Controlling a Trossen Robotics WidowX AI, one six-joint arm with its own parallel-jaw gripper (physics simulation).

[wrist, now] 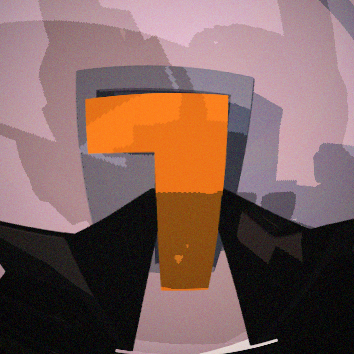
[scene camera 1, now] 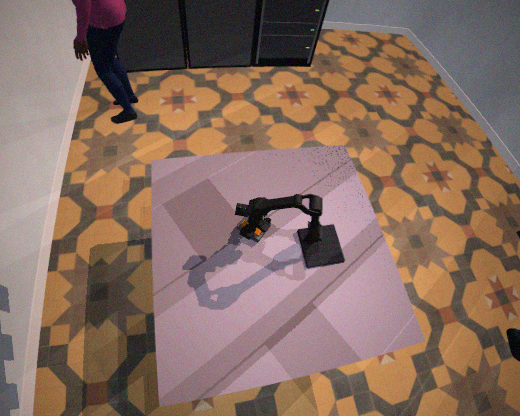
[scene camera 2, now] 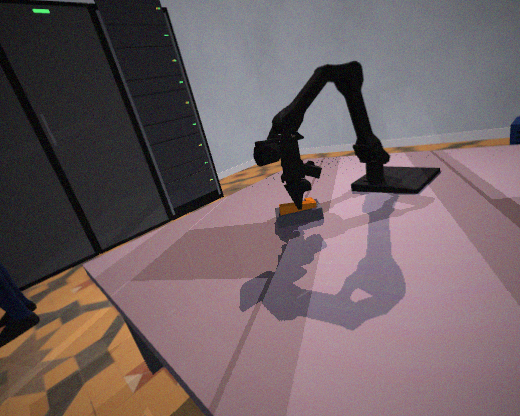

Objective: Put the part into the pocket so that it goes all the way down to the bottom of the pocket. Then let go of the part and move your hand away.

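Places are measured from the arm's base along level axes (x ahead, y left, z up), in millimetres.
Pixels of known places: gripper, fingertip midpoint: (wrist: pixel 186 195) (scene camera 1: pixel 251 229) (scene camera 2: pixel 299 207); arm's base, link origin: (scene camera 1: pixel 312 237) (scene camera 2: pixel 375 178).
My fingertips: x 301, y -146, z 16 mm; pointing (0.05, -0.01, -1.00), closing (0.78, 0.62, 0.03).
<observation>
Ahead of a thing's pixels: the offset from my fingertips to its top centre. Level surfaces: height alone.
The orange L-shaped part {9 mm back, 13 mm right, 23 mm up} (scene camera 1: pixel 258 232) (scene camera 2: pixel 287 208) (wrist: pixel 190 145) is held level between the black fingertips of my gripper (scene camera 2: pixel 300 206) (wrist: pixel 186 195), which is shut on its long leg. The grey block with the pocket {9 mm back, 13 mm right, 4 mm down} (scene camera 2: pixel 302 218) (wrist: pixel 117 185) stands on the table directly under the part. In scene camera 2 the part's upper portion shows above the block's rim. In the wrist view dark gaps of the pocket show along the part's far edge and right side, and the short leg's left end overlaps the block's left rim. The part's underside and the pocket floor are hidden.
The arm's black base plate (scene camera 1: pixel 322 247) (scene camera 2: pixel 400 180) stands on the pink table top {40 mm down} (scene camera 1: pixel 210 355) (scene camera 2: pixel 425 350), to the right of the block in both scene views. Shadows of the arm cross the table. Dark cabinets (scene camera 1: pixel 155 35) (scene camera 2: pixel 60 125) and a person (scene camera 1: pixel 107 60) stand beyond the table.
</observation>
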